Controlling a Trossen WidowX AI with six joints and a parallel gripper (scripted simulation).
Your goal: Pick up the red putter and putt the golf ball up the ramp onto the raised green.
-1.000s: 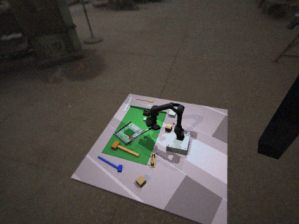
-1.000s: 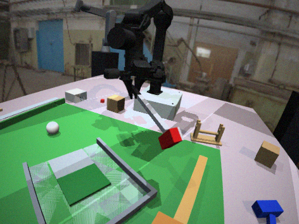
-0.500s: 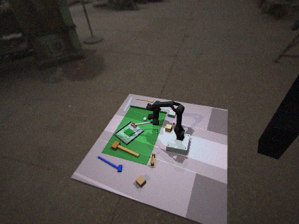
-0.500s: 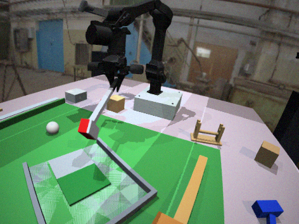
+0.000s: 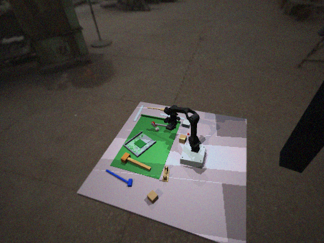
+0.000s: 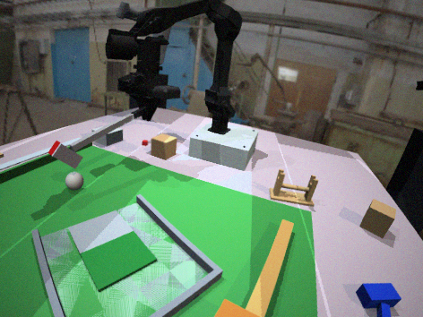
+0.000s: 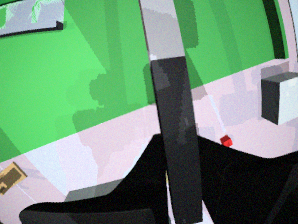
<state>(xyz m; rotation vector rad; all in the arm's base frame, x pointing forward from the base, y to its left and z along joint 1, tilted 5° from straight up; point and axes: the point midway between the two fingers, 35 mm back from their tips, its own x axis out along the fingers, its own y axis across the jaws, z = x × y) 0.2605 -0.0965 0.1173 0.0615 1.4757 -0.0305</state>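
Right now the red putter is 120 mm ahead of my gripper tip. Also, from my gripper tip: white block 250 mm to the right, 120 mm below, 50 mm behind; red ball 130 mm below, 120 mm to the right, 120 mm behind; white golf ball 210 mm ahead, 120 mm below, 40 mm to the right.
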